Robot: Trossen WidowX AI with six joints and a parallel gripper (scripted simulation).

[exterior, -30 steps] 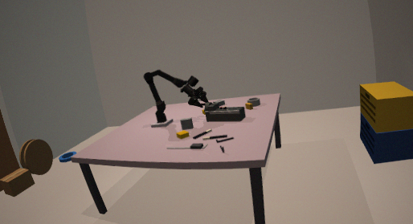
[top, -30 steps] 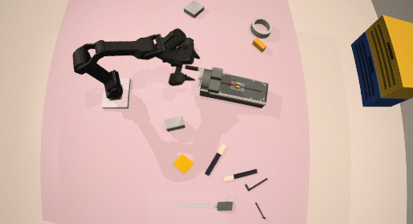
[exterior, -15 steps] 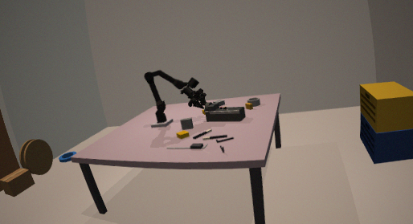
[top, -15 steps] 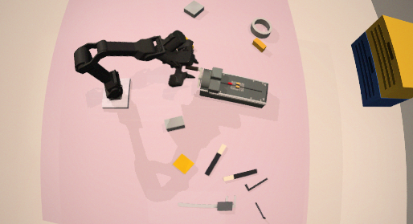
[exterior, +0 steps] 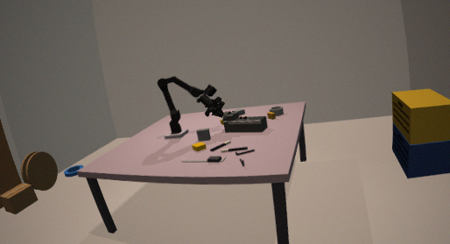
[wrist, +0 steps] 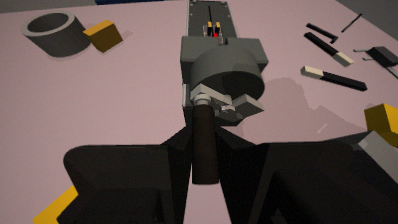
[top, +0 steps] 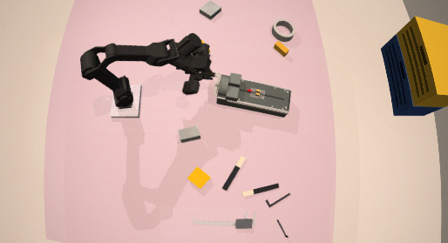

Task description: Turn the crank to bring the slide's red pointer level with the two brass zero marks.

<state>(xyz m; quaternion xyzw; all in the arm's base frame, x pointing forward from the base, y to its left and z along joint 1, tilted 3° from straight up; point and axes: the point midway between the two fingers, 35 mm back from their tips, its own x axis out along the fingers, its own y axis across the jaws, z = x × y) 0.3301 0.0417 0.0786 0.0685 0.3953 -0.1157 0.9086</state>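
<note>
Right now my gripper tip is 120 mm short of the red pointer and 60 mm to the left of it. Also, from my gripper tip: orange block: 290 mm ahead, 140 mm to the left, 60 mm below; then dark crank handle: 20 mm behind, 20 mm above.
</note>
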